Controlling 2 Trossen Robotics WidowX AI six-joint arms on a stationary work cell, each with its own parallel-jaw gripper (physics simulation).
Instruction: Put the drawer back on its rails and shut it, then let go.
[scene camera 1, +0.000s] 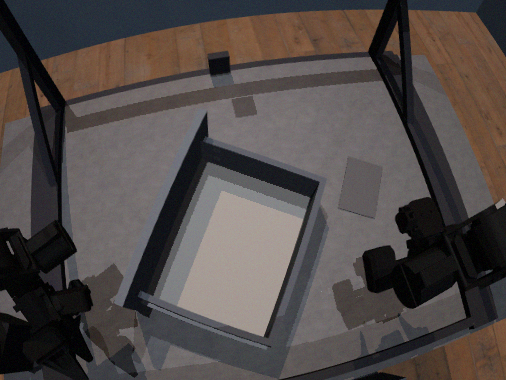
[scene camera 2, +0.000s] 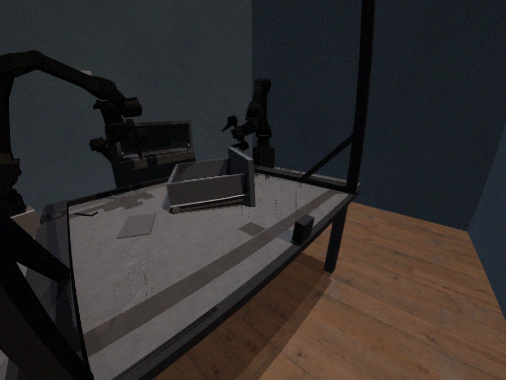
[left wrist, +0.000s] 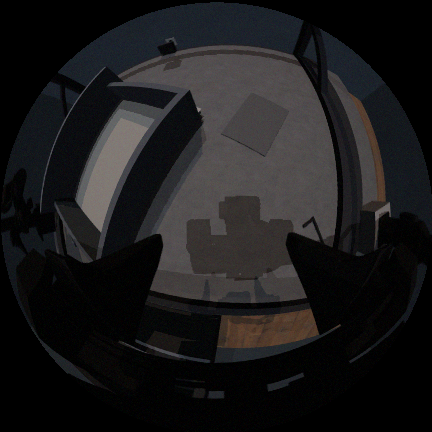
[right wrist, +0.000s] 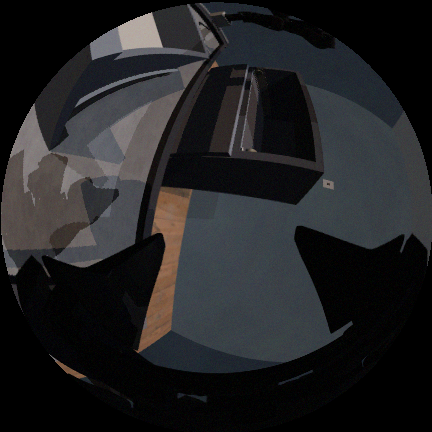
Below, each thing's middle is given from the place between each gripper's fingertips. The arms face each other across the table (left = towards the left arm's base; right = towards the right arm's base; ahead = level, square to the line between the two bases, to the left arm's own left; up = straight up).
The grey drawer (scene camera 1: 222, 247) lies 26 cm to the left of my right hand, 20 cm behind it and 11 cm below it. From my right hand the other things lie so: cabinet (right wrist: 289, 160) 30 cm to the left, 29 cm ahead, 12 cm below; then flat grey plate (scene camera 1: 361, 185) 57 cm to the left, 26 cm behind, 18 cm below.
The flat grey plate is 18 cm behind my left hand, 15 cm below it and 5 cm to the left of it. From my left hand the other things lie so: cabinet: 37 cm ahead, 21 cm to the right, 8 cm below; then grey drawer: 26 cm to the right, 12 cm behind, 7 cm below.
